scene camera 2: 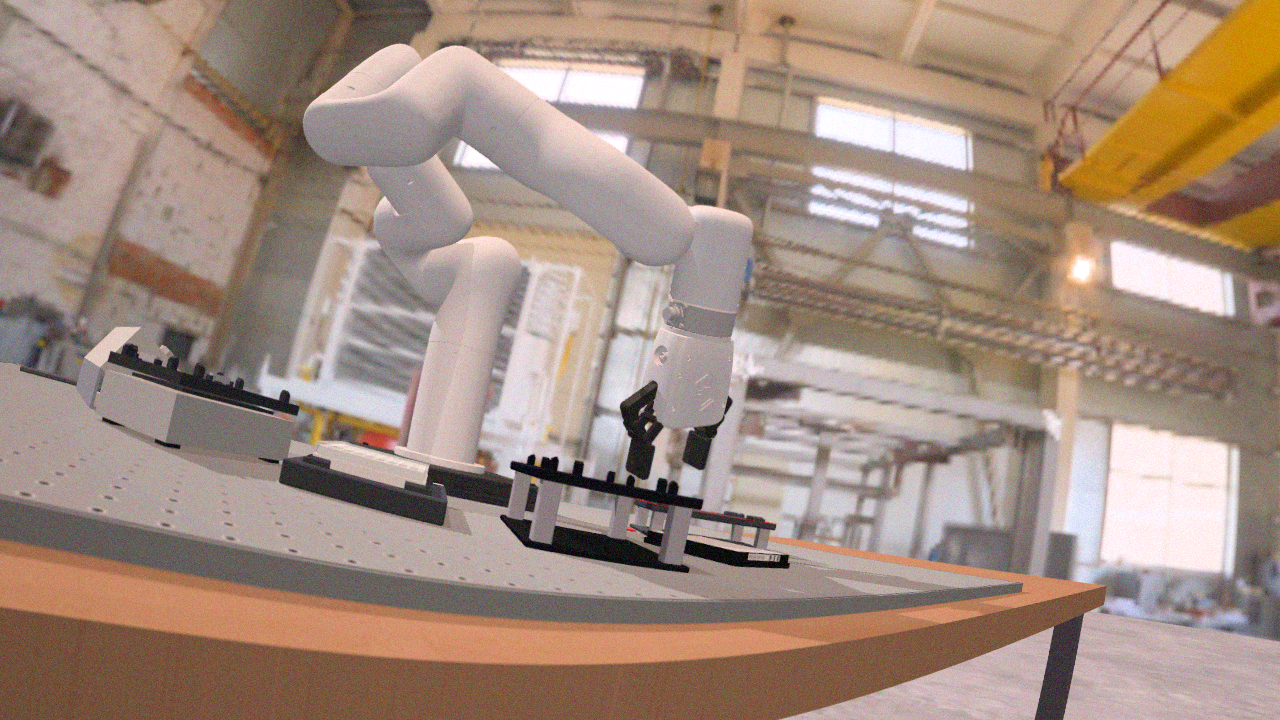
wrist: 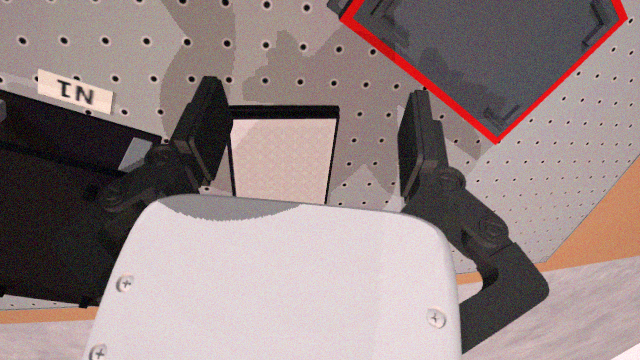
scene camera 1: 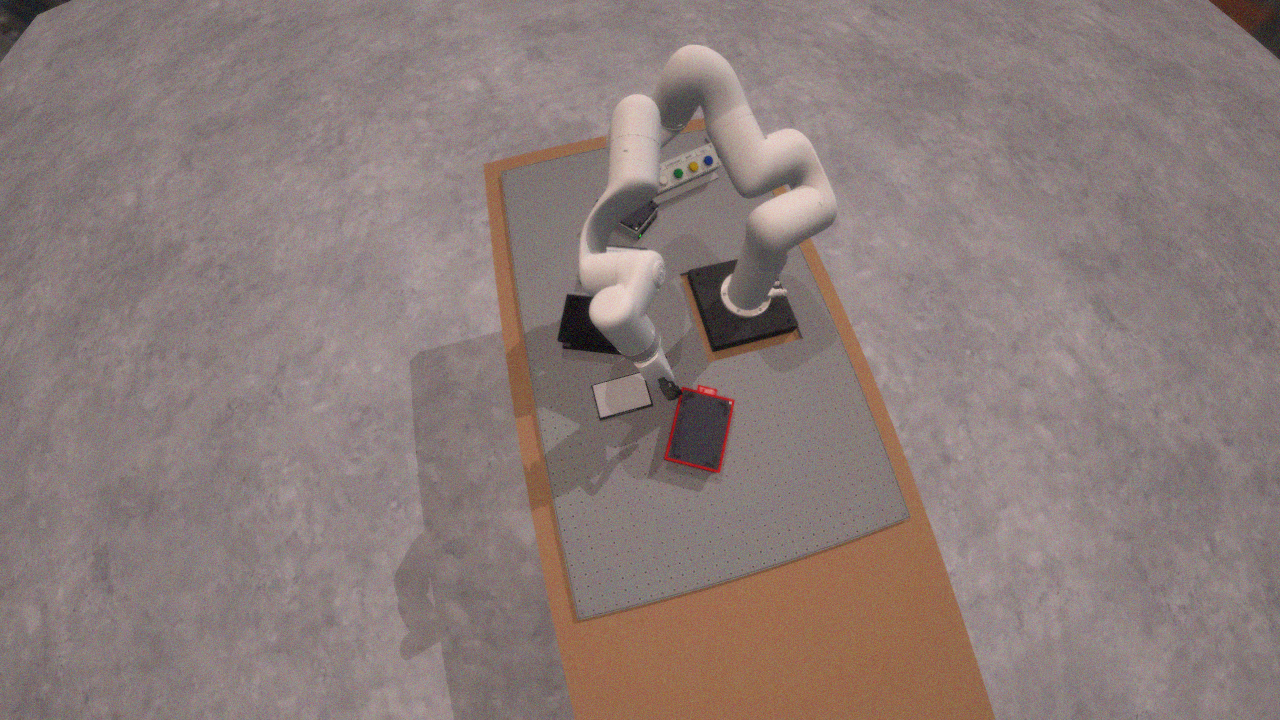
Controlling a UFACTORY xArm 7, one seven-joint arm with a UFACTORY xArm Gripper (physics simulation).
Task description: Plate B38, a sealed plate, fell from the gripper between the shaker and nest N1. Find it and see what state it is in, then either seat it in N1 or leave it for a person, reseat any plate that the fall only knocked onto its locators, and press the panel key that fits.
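Frame: origin at the arm's base, x left, y back, z up, level; metres.
Where they show: gripper, fingertip midpoint: [scene camera 2: 665, 470] [wrist: 314, 105] [scene camera 1: 668, 378]; arm's base at its link origin: [scene camera 2: 438, 463] [scene camera 1: 745, 294].
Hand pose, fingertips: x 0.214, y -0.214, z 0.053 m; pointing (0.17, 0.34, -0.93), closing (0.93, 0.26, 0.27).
Note:
Things, the pixels of their centre, and the offset from my fingertips.
- N1 at the middle of its body: [scene camera 2: 590, 506] [wrist: 54, 220] [scene camera 1: 597, 324] dx -0.156, dy -0.154, dz -0.049 m
- pale plate at the middle of its body: [scene camera 2: 378, 459] [scene camera 1: 613, 261] dx -0.328, dy -0.110, dz -0.051 m
- low black holder at the middle of its body: [scene camera 2: 373, 481] dx -0.328, dy -0.110, dz -0.070 m
- panel at the middle of its body: [scene camera 2: 130, 369] [scene camera 1: 680, 171] dx -0.612, dy +0.092, dz -0.040 m
- red-edged dark nest at the middle of its body: [wrist: 487, 9] [scene camera 2: 700, 524] [scene camera 1: 699, 429] dx +0.108, dy +0.064, dz -0.059 m
- flat pale pad at the middle of its body: [wrist: 281, 176] [scene camera 2: 716, 549] [scene camera 1: 621, 395] dx +0.015, dy -0.104, dz -0.075 m
My gripper [scene camera 1: 669, 389] [scene camera 2: 668, 461] [wrist: 314, 105] is open and empty, above the board between nest N1 and the red-edged nest. N1 [scene camera 1: 581, 322] [scene camera 2: 581, 480] [wrist: 45, 215] is a black raised platform on posts; no plate shows on its visible parts. A pale plate [scene camera 2: 375, 461] lies in a low black holder [scene camera 2: 358, 490]; its label is unreadable. The grey shaker [scene camera 1: 638, 217] [scene camera 2: 201, 420] has a dark pegged top. The panel [scene camera 1: 689, 170] has green, yellow and blue keys. I cannot identify plate B38 in these views.
A red-edged dark nest [scene camera 1: 700, 429] [scene camera 2: 747, 521] [wrist: 490, 60] with corner locators stands beside the gripper. A flat pale pad [scene camera 1: 622, 395] [wrist: 282, 160] with a black rim lies beyond N1. The arm's black base plate [scene camera 1: 716, 326] is opposite N1. The arm partly hides the shaker and panel in scene camera 1.

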